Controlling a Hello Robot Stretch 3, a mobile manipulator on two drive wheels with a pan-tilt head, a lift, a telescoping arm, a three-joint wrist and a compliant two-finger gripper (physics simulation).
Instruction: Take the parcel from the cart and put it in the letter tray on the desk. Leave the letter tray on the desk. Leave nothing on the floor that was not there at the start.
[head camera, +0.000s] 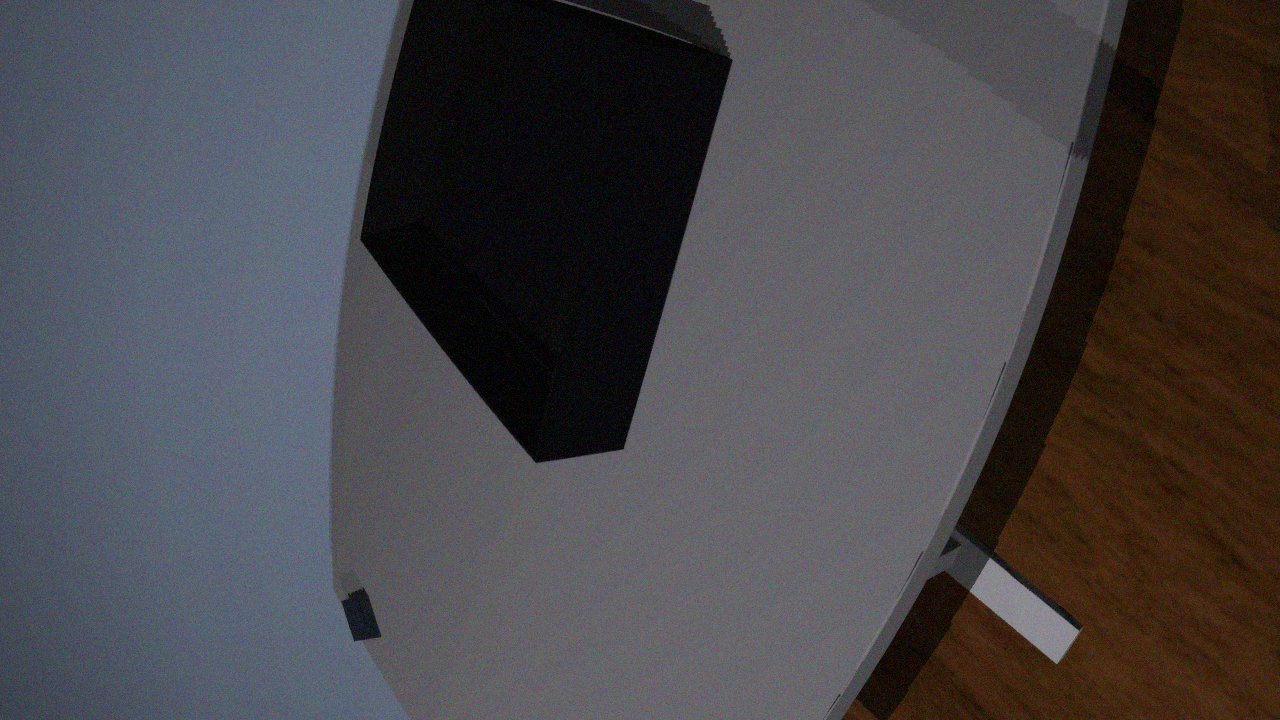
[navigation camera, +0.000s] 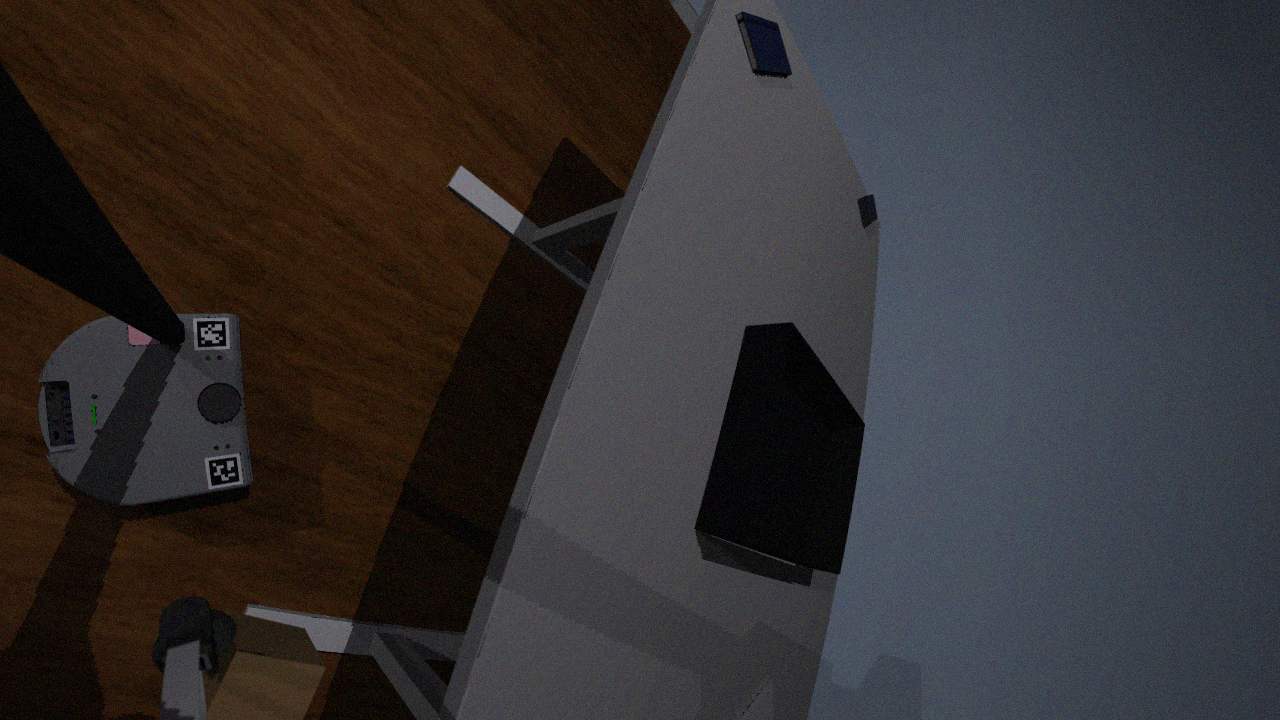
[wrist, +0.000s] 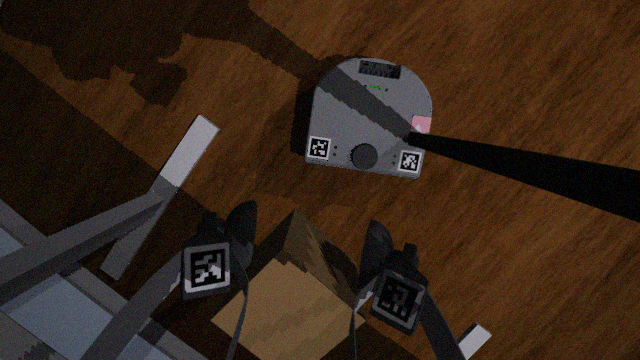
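Seen in the pictures: gripper, fingertip midpoint: (navigation camera: 205, 674) (wrist: 309, 235); robot's base at its link origin: (navigation camera: 218, 399) (wrist: 359, 149).
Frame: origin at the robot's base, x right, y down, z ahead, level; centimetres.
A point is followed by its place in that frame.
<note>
The parcel (navigation camera: 268, 685) @[x 11.7, y -95.5, z 0.9 cm] (wrist: 290, 310) @[x 12.5, y -95.5, z -0.1 cm] is a tan cardboard box. My gripper (navigation camera: 210, 637) (wrist: 309, 235) @[x 12.2, y -91.1, z -2.1 cm] is shut on it, with one finger on each side of the box in the wrist view. Box and gripper are beside the desk's long edge, over the floor side, at the lower left of the navigation view. The letter tray (head camera: 572, 179) @[x 10.0, y -95.3, z 55.4 cm] (navigation camera: 778, 447) @[x 9.8, y -95.3, z 59.5 cm] looks like a black, shallow open box and sits on the pale desk (head camera: 805, 313) @[x 0.3, y -95.0, z 36.4 cm] (navigation camera: 644, 358) @[x -4.2, y -95.0, z 33.0 cm], towards its far edge. The tray's inside is very dark. The cart does not show in these views.
A dark blue book (navigation camera: 765, 44) @[x -51.7, y -96.2, z 64.4 cm] lies near one desk end. A small dark block (head camera: 361, 615) @[x -33.4, y -96.8, z 110.6 cm] (navigation camera: 867, 210) @[x -33.7, y -96.8, z 110.1 cm] is at the far edge. Pale desk feet (head camera: 1029, 604) (navigation camera: 487, 201) (wrist: 190, 150) stick out over the wood floor. My base (navigation camera: 143, 411) @[x 0.3, y -15.9, z -11.9 cm] (wrist: 370, 110) @[x 0.5, y -16.0, z -12.5 cm] stands beside the desk.
</note>
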